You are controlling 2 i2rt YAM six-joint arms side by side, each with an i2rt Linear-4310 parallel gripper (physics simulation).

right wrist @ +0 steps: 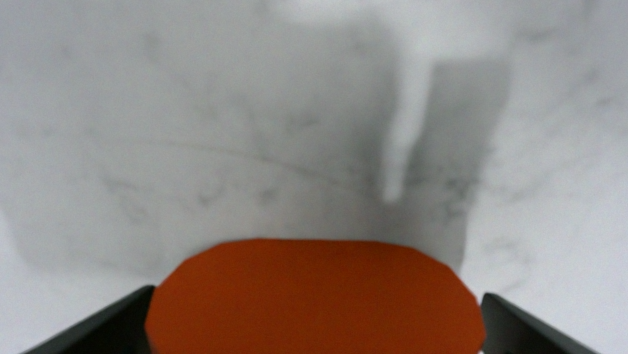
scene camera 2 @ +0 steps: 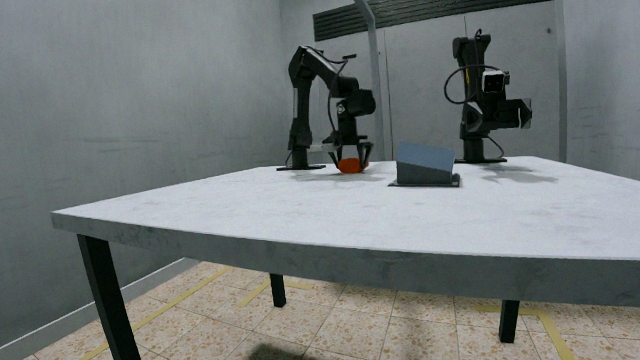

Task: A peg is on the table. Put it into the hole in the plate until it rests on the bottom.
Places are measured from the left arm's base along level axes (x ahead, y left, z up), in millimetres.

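Pixels of known places: left gripper, fingertip midpoint: [scene camera 2: 506,115]; right gripper, fingertip midpoint: [right wrist: 318,303] [scene camera 2: 350,168]; left arm's base, link origin: [scene camera 2: 473,162]; right arm's base, link origin: [scene camera 2: 300,169].
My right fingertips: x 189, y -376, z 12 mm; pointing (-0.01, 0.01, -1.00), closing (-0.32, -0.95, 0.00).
Ahead of a thing's pixels: the offset from my right fingertips to its middle. Level surfaces: height alone.
The orange peg {29 mm back, 11 mm left, 10 mm up} [scene camera 2: 352,166] [right wrist: 310,285] is a chunky block with cut corners, on the table in scene camera 2 and at the bottom of the right wrist view. My right gripper [scene camera 2: 351,162] [right wrist: 318,303] is open and low over it, with one finger on each side of the peg. The plate {171 mm ahead, 229 mm left, 24 mm up} [scene camera 2: 425,172] shows as a blue-grey block with a sloping top on a thin dark base, to the right of the peg in scene camera 2; its hole is hidden. My left gripper [scene camera 2: 499,116] is open and raised above the table, behind and to the right of the plate.
The white table {12 mm down} [scene camera 2: 280,215] carries both arm bases at its far side, the right arm's base [scene camera 2: 300,167] behind the peg and the left arm's base [scene camera 2: 480,160] behind the plate. A grey wall stands beyond the table at the left.
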